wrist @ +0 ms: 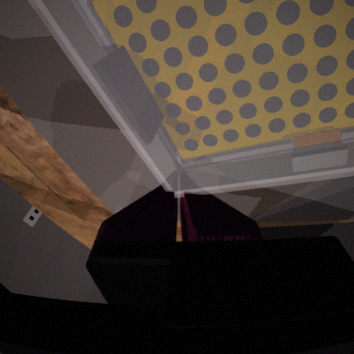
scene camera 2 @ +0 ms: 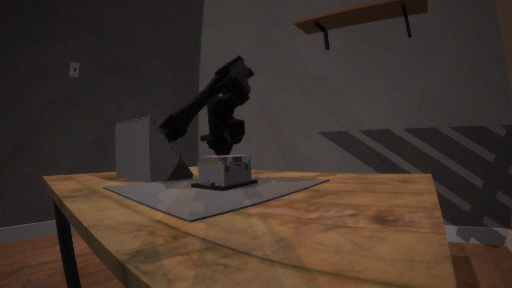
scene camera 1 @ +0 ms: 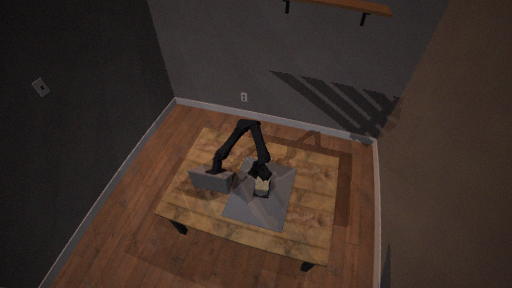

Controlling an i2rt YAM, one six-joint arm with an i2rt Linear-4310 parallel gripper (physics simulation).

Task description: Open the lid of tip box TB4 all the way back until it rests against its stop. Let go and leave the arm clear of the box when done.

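Frame: origin at the arm's base, x left, y back, z up, level; millimetres.
Seen in the pictures: gripper, fingertip midpoint: (wrist: 178,178); arm's base, link origin: (scene camera 2: 155,148) (scene camera 1: 216,171).
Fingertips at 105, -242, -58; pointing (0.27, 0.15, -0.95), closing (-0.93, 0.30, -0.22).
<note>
Pixels of each thing's middle, then the offset from my fingertips to it, as dx, dy, dz. "spot": a spot on its surface instead. Level surfaces: height alone.
- Tip box TB4, body centre: (wrist: 292,15) (scene camera 2: 225,170) (scene camera 1: 262,184) -65, -75, -4
- yellow tip rack, body centre: (wrist: 319,36) (scene camera 2: 224,159) (scene camera 1: 262,182) -66, -74, +25
- clear lid, surface spot: (scene camera 2: 222,159) spot: -119, -123, +29
- grey mat, surface height: dz -43
- wooden table, surface height: dz -46
Tip box TB4 (scene camera 1: 261,187) (scene camera 2: 224,171) is a small grey box on a black base, with a yellow tip rack (wrist: 246,70) full of round holes under a clear lid (scene camera 2: 222,159). The lid lies flat on the box. My gripper (scene camera 1: 259,176) (scene camera 2: 223,152) (wrist: 178,178) is shut, with nothing between its dark purple fingers. It points down at the box's top near the back. In the wrist view the joined fingertips sit right at a corner of the clear lid; I cannot tell whether they touch it.
The box stands on a grey mat (scene camera 1: 250,214) (scene camera 2: 188,201) on a wooden table (scene camera 1: 312,216) (scene camera 2: 343,216). The arm's grey wedge-shaped base (scene camera 1: 210,183) (scene camera 2: 138,148) stands to the box's left. A wall shelf (scene camera 1: 343,4) (scene camera 2: 358,14) hangs high up.
</note>
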